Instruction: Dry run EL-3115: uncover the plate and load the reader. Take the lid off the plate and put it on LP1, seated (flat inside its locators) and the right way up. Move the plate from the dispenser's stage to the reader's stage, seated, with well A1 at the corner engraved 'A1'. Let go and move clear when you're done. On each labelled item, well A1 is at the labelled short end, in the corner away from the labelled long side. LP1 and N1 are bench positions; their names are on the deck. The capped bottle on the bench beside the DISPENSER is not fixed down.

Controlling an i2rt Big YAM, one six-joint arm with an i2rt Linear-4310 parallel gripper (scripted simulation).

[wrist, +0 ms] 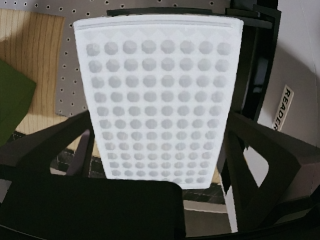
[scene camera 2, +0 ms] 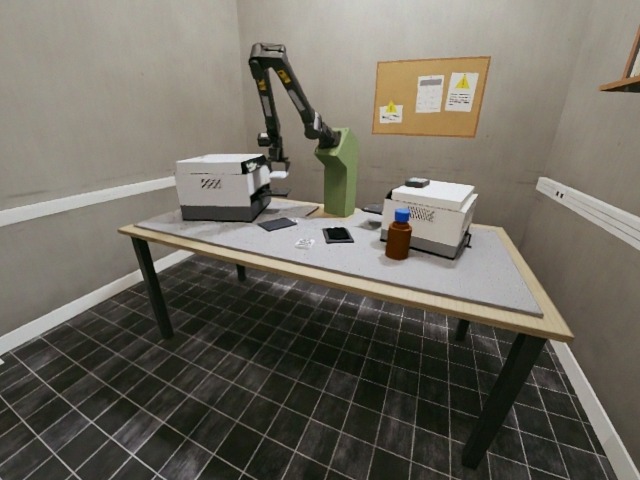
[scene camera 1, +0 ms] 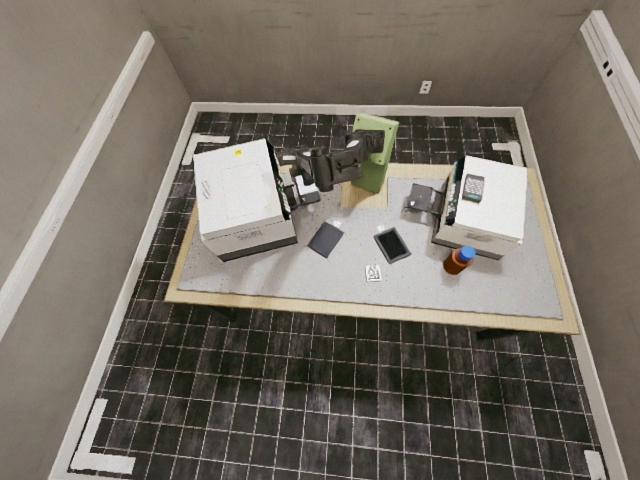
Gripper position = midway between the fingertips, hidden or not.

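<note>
You'd find my gripper here (wrist: 159, 117), and there's a white well plate (wrist: 152, 129) too. There's also a brown capped bottle (scene camera 2: 399, 232), but in the wrist view that bottle is out of frame.
</note>
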